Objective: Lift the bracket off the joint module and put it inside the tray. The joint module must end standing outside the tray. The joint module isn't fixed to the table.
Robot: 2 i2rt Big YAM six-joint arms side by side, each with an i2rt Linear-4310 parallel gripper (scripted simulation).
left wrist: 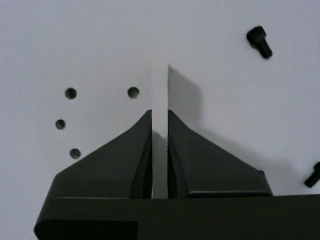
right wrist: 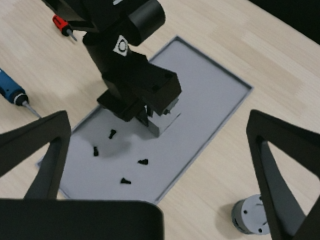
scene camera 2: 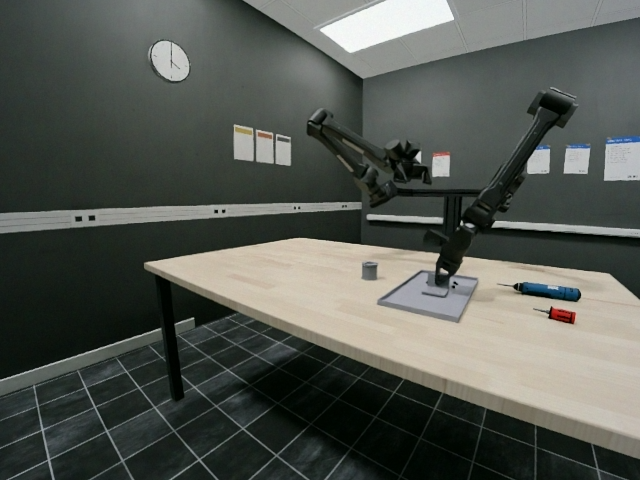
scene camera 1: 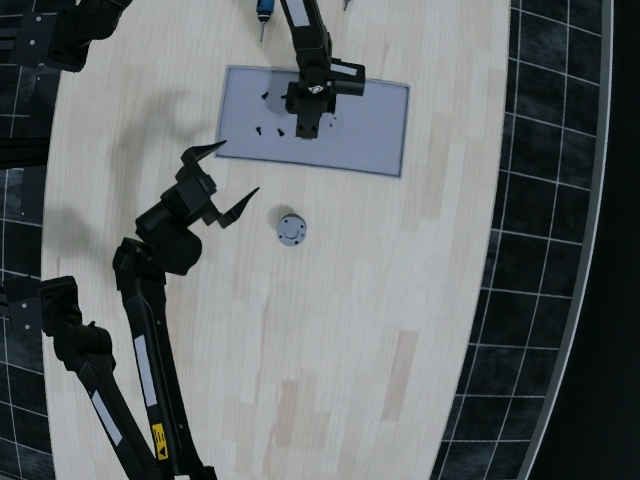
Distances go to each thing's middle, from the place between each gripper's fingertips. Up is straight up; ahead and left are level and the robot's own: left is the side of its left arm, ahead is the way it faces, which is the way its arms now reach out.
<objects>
Right now the grey tray [scene camera 2: 408,293] is 1 cm ahead of my left hand, 1 cm to the right of it and 3 cm below it. The rest, counted from my left hand: grey bracket [left wrist: 103,109]: 3 cm ahead, 1 cm below; grey joint module [right wrist: 250,211]: 2 cm behind, 25 cm to the right.
I see my right gripper [scene camera 1: 241,164] 330 mm above the grey joint module, 150 mm to the left of it and 90 mm short of it. From my right hand the other things lie so: grey bracket: 340 mm below, 140 mm ahead, 110 mm to the left; grey tray: 360 mm below, 110 mm ahead, 100 mm to the left.
</objects>
